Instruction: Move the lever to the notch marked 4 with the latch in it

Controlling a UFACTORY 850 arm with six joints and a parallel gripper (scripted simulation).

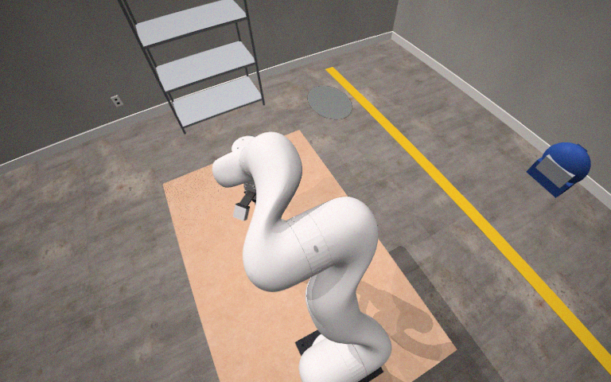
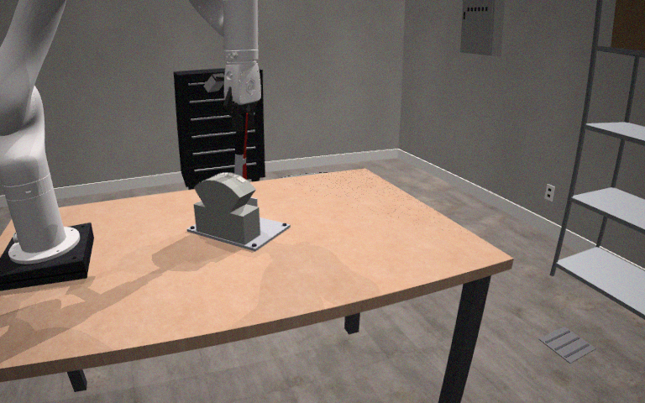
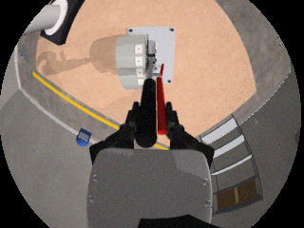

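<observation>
The red bar lies 2 cm to the left of my hand and 11 cm below it.
</observation>
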